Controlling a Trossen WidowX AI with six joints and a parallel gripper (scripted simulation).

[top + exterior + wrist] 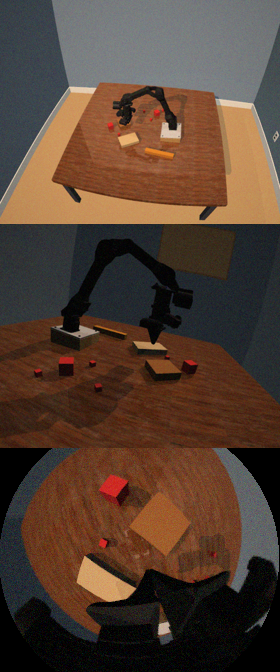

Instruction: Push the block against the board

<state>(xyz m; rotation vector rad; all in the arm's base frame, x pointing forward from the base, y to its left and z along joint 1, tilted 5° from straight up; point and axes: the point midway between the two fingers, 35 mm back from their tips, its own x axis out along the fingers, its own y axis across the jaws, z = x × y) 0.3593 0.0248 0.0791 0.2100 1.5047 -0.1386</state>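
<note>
Now: gripper tip 6 cm short of the brown square block, 6 cm to the left of it and 6 cm above it. Also, from my gripper tip: pale tan flat board 2 cm behind, 12 cm to the left, 6 cm below; long orange board 28 cm behind, 22 cm to the left, 6 cm below.
</note>
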